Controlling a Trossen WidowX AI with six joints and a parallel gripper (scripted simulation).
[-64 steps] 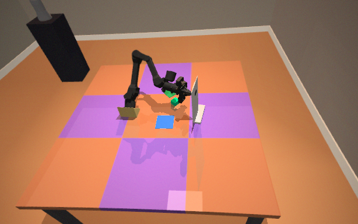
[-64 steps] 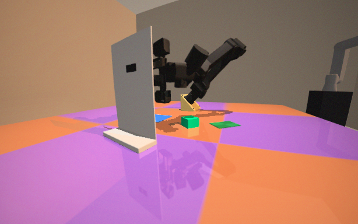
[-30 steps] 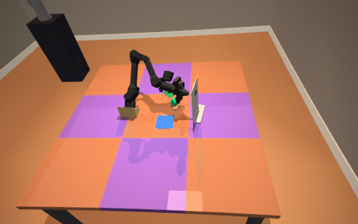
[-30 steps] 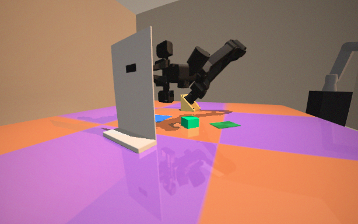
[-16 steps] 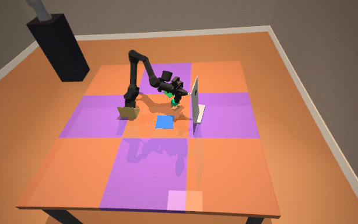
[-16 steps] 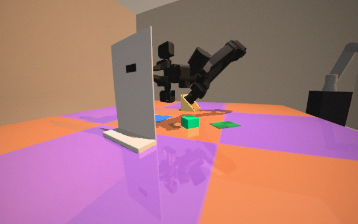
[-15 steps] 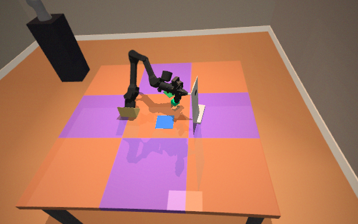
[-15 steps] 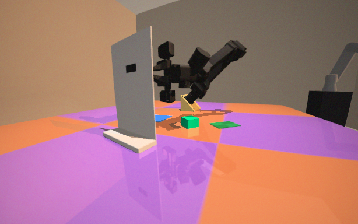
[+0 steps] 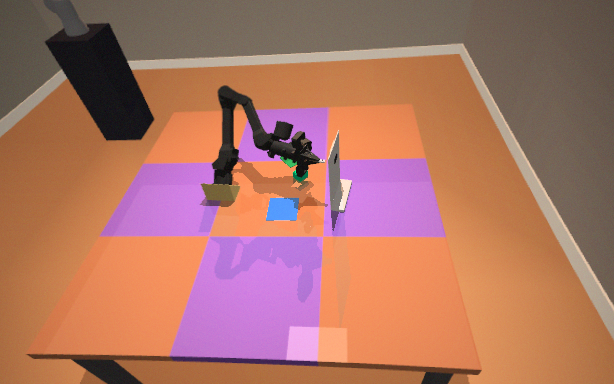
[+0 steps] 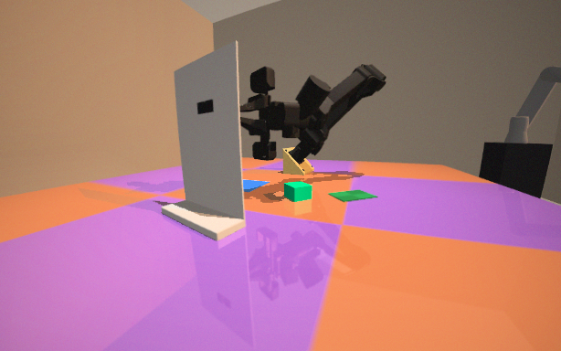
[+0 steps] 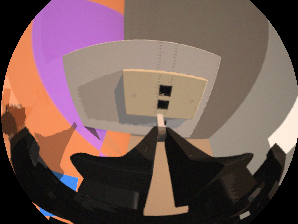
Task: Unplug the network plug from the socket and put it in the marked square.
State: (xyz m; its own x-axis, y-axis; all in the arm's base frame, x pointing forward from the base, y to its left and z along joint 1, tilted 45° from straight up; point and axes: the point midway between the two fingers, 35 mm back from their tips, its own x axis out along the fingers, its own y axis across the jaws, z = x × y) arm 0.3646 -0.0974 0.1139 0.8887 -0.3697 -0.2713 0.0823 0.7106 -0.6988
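Right now my gripper tip is 15 cm past the blue square, 8 cm to the left of it and 18 cm above it. The rest, counted from my gripper tip: upright grey panel: 6 cm ahead, 6 cm below; then network plug: 1 cm ahead; then green cube: 10 cm behind, 11 cm to the left, 16 cm below.
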